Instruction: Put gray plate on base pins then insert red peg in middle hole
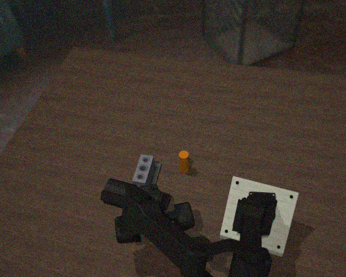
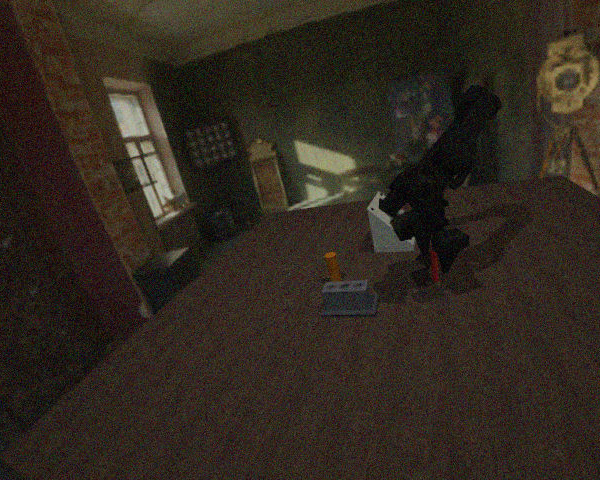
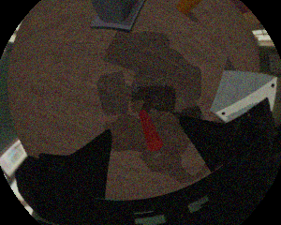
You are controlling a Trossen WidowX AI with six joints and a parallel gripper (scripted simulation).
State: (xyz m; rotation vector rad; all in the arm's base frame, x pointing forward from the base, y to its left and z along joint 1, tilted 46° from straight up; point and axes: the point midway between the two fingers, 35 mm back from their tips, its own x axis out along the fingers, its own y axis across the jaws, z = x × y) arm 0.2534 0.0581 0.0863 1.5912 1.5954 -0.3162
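Right now my gripper tip is right at the red peg. Also, from my gripper tip: orange cylinder 240 mm to the right, 30 mm behind; gray plate 190 mm to the right, 90 mm ahead.
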